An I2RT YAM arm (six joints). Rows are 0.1 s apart.
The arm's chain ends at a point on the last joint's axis. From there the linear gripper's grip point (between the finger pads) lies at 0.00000 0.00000 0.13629 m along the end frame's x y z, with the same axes.
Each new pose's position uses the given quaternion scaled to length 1; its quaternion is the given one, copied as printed.
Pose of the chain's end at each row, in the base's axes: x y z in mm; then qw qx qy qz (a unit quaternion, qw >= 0):
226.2, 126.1, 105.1, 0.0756, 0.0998, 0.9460, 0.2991
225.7, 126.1, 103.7, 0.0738, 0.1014, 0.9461, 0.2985
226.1, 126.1, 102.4, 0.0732, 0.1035, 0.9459, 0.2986
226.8, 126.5, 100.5, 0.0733, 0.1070, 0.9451, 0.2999
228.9, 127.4, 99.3, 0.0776, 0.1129, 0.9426, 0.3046
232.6, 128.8, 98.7, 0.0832, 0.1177, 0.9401, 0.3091
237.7, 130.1, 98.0, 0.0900, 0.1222, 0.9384, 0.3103
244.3, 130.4, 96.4, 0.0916, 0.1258, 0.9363, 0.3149
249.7, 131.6, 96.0, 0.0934, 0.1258, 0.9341, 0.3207
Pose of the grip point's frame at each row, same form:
253.8, 201.2, -5.2, 0.0756, 0.0998, 0.9460, 0.2991
253.0, 201.0, -6.8, 0.0738, 0.1014, 0.9461, 0.2985
253.4, 201.0, -8.1, 0.0732, 0.1035, 0.9459, 0.2986
254.4, 201.6, -9.8, 0.0733, 0.1070, 0.9451, 0.2999
258.2, 203.3, -10.1, 0.0776, 0.1129, 0.9426, 0.3046
263.8, 205.3, -9.7, 0.0832, 0.1177, 0.9401, 0.3091
271.1, 206.5, -9.8, 0.0900, 0.1222, 0.9384, 0.3103
278.5, 207.6, -10.6, 0.0916, 0.1258, 0.9363, 0.3149
284.5, 210.1, -9.9, 0.0934, 0.1258, 0.9341, 0.3207

